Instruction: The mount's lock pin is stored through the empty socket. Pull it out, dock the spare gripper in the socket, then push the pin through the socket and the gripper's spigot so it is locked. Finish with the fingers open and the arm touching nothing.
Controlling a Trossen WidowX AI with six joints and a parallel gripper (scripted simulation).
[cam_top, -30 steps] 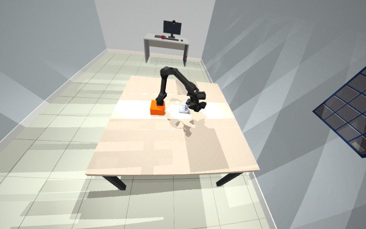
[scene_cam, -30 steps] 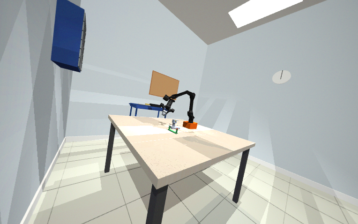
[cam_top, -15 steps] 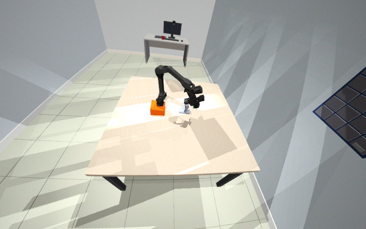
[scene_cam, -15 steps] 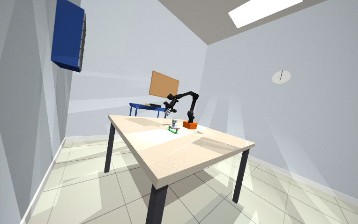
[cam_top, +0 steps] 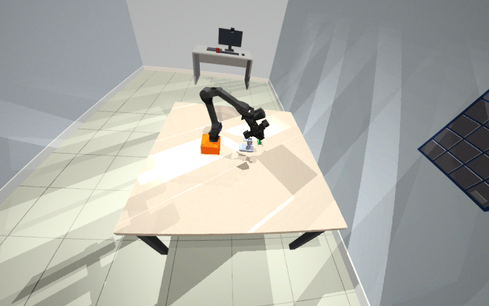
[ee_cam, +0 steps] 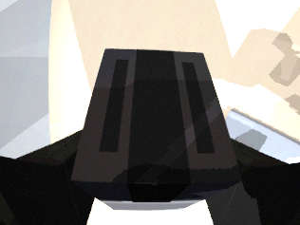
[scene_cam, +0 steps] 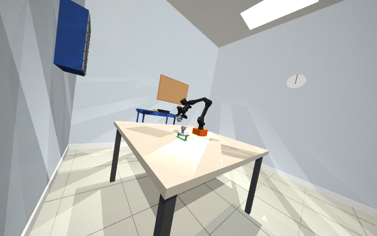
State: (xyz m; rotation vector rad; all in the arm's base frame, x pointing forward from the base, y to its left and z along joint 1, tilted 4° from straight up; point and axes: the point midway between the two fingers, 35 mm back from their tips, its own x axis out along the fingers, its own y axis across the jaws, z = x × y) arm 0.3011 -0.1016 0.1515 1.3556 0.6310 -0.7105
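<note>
Now: the mount 130 mm below my gripper tip, 70 mm to the left of it and 60 mm behind it. From my gripper tip the other things lie so: spare gripper (20 mm to the left); green rest (180 mm to the left, 160 mm below, 70 mm ahead).
</note>
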